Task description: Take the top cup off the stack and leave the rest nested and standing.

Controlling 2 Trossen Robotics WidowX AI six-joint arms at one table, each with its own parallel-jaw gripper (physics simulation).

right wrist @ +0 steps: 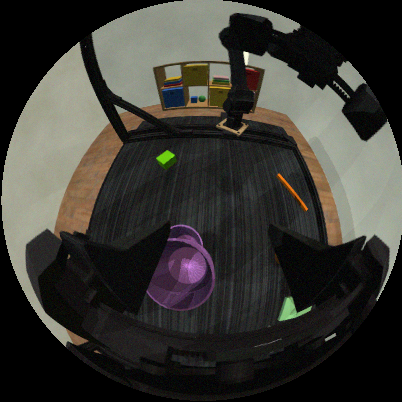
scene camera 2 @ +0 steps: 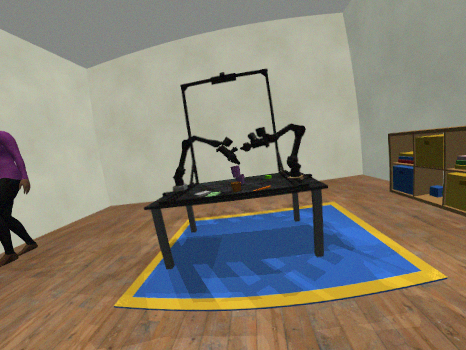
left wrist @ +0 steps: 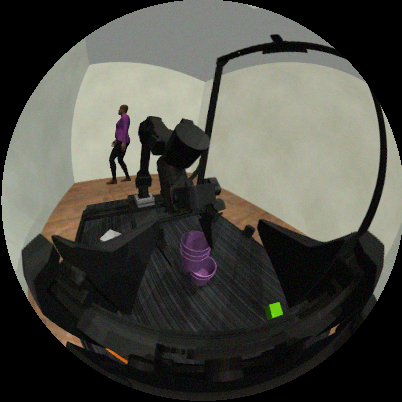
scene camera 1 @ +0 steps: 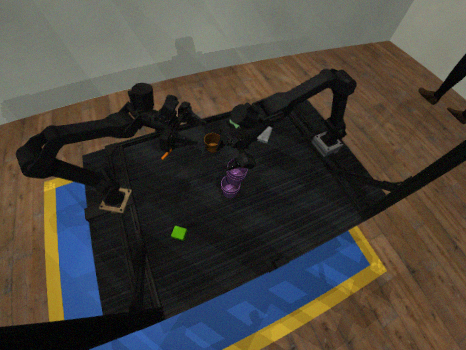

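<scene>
A stack of purple cups stands near the middle of the black table. Its lowest cup is offset to one side of the upper ones. My right gripper is open and empty, just above the stack. In the right wrist view the stack lies partly under the finger at the picture's left. My left gripper is open and empty. It hangs high and well away from the stack.
A brown cup stands behind the stack. An orange stick, a green cube, a grey block and a flat green piece lie on the table. A person stands beyond it.
</scene>
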